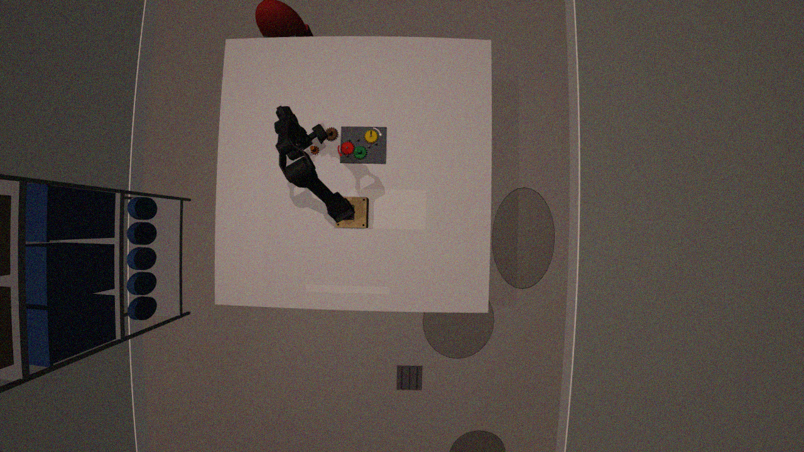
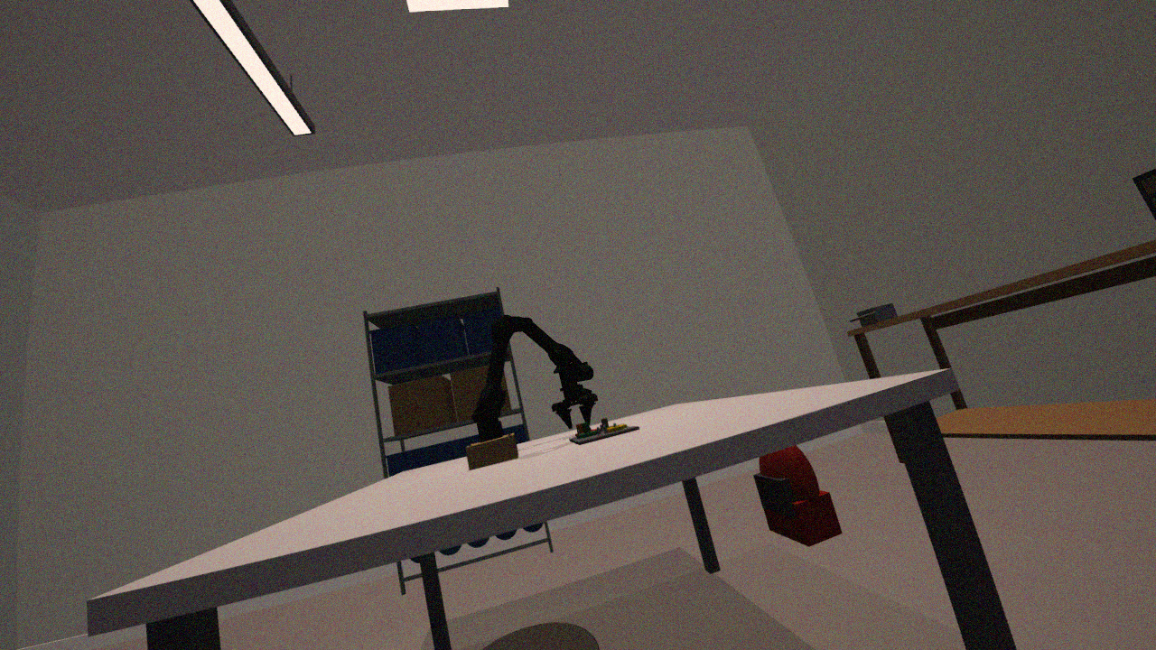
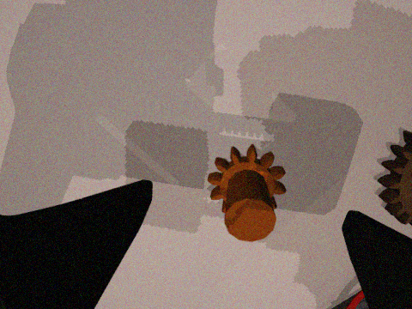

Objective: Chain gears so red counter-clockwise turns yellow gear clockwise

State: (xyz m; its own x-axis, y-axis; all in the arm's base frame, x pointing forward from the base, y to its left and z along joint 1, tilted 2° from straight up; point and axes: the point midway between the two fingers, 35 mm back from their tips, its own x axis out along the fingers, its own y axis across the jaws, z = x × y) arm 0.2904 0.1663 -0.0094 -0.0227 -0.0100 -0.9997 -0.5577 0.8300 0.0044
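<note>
The green gear lies 21 cm to the right of my gripper tip and 1 cm behind it. The rest, counted from my gripper tip: small orange gear: 1 cm below; then brown gear: 8 cm to the right, 7 cm ahead, 1 cm below; then red arrow: 12 cm to the right, 2 cm below, 1 cm behind.
</note>
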